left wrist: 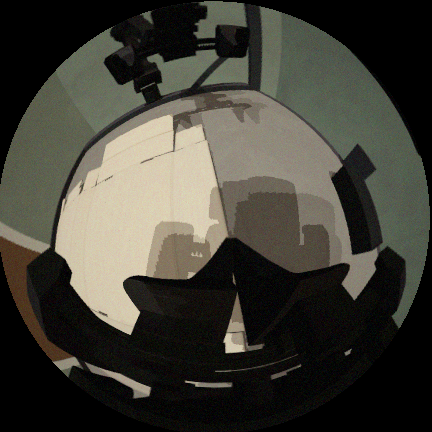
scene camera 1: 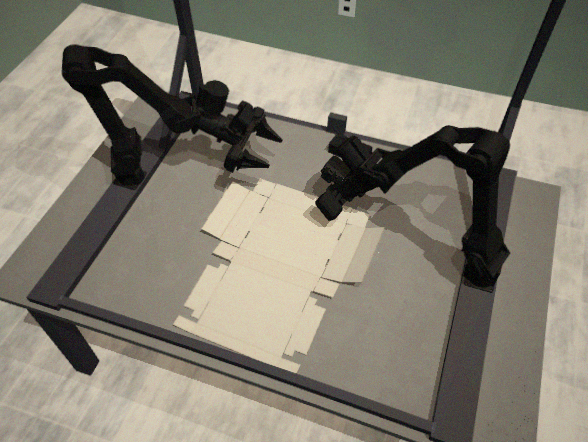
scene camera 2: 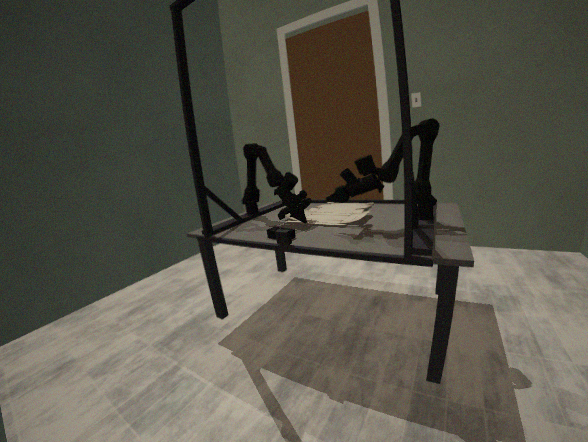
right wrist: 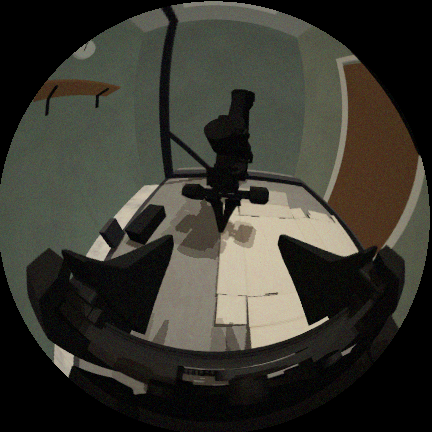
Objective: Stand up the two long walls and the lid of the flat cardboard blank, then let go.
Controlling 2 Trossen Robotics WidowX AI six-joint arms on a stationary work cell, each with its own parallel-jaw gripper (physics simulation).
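Pixels of known places: left gripper, between the fingertips: [left wrist: 229,242] [scene camera 2: 306,222] [right wrist: 220,231]; right gripper, between the fingertips: [left wrist: 183,50] [scene camera 1: 275,153] [scene camera 2: 330,197] [right wrist: 227,240]; left arm's base, origin of its link: [scene camera 1: 480,277] [scene camera 2: 252,213]; right arm's base, origin of its link: [left wrist: 153,100] [scene camera 1: 130,178] [scene camera 2: 425,218].
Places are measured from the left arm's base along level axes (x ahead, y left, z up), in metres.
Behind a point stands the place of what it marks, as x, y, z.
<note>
The cardboard blank [scene camera 1: 295,225] {0.455, -0.009, -0.015} [scene camera 2: 335,212] {0.467, 0.112, -0.014} [left wrist: 125,215] {0.469, -0.003, -0.016} [right wrist: 250,255] {0.470, -0.054, -0.017} lies spread on the table. Its left side panel [scene camera 1: 227,215] {0.625, 0.025, -0.004} looks flat; the outer part of the right side panel [scene camera 1: 366,252] {0.262, 0.028, 0.011} is tilted slightly. The front panel [scene camera 1: 255,305] {0.463, 0.237, -0.010} and its end strip [scene camera 1: 235,345] {0.469, 0.339, -0.015} lie low. My left gripper [scene camera 2: 303,220] {0.413, -0.113, -0.009} [left wrist: 229,242] {0.413, -0.113, -0.009} [right wrist: 220,231] {0.413, -0.113, -0.009} is shut and empty, its tips low at the blank's back edge; in scene camera 1 its fingers are hidden behind its body. My right gripper [scene camera 1: 275,152] {0.544, -0.116, 0.110} [scene camera 2: 329,200] {0.544, -0.116, 0.110} [right wrist: 227,240] {0.544, -0.116, 0.110} is open and empty, above the table behind the blank's back left corner.
The table [scene camera 1: 400,325] {0.142, 0.170, -0.019} has a dark raised frame rail [scene camera 1: 250,362] {0.420, 0.370, 0.001} around the work area. A small black block [scene camera 1: 337,123] {0.453, -0.358, 0.023} [scene camera 2: 281,233] {0.460, -0.382, 0.031} [right wrist: 146,223] sits at the back edge. Upright posts [scene camera 1: 187,50] {0.882, -0.339, 0.172} [scene camera 2: 187,115] {0.039, -0.375, 0.528} stand at the table's sides.
</note>
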